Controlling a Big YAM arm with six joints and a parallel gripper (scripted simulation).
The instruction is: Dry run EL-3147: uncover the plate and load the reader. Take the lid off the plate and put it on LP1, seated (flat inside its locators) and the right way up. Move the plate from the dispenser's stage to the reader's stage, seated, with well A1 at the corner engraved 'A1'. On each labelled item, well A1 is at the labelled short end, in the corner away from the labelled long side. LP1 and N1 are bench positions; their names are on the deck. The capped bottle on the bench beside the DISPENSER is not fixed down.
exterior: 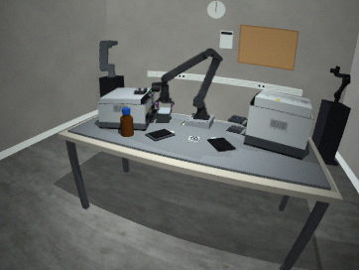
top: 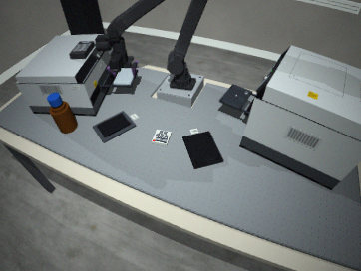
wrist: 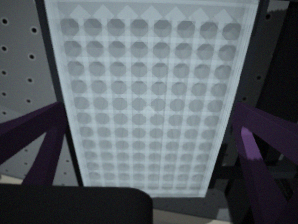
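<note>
My hand is right at the white multi-well plate. Round my hand: label: 17 cm ahead, 12 cm to the left, 9 cm below; lidded plate: 26 cm ahead, 8 cm below, 6 cm to the left; LP1 pad: 25 cm ahead, 9 cm below, 6 cm to the left.
</note>
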